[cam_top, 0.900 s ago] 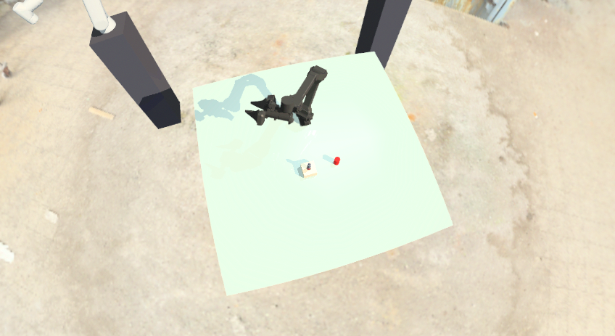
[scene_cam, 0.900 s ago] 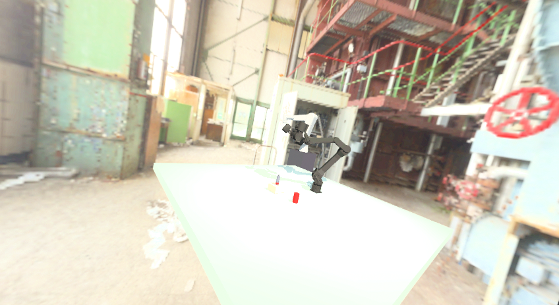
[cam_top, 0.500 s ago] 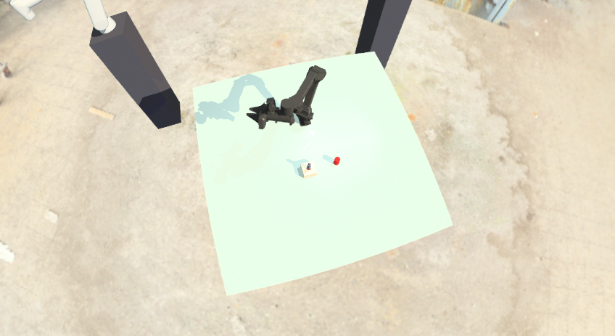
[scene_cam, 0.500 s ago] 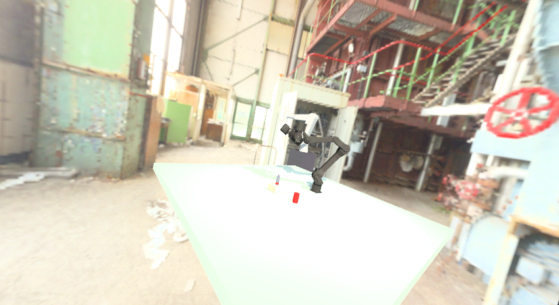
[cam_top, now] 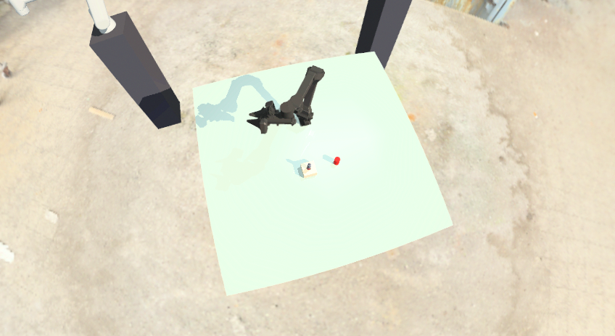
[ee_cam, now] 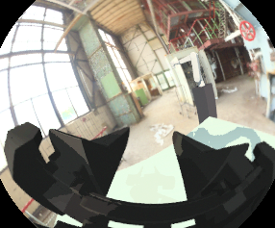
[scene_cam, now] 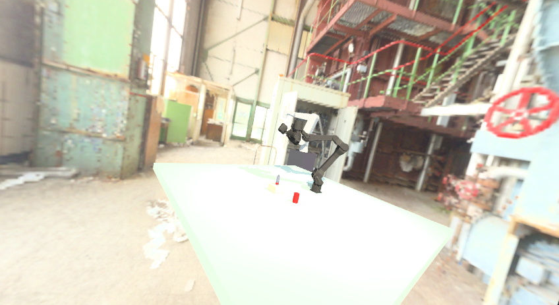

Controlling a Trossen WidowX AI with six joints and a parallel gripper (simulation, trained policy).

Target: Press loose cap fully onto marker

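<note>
The red cap is 41 cm to the left of my gripper tip, 32 cm below it and 20 cm ahead of it. Round my gripper tip: holder block (32 cm below, 25 cm to the left, 21 cm ahead).
</note>
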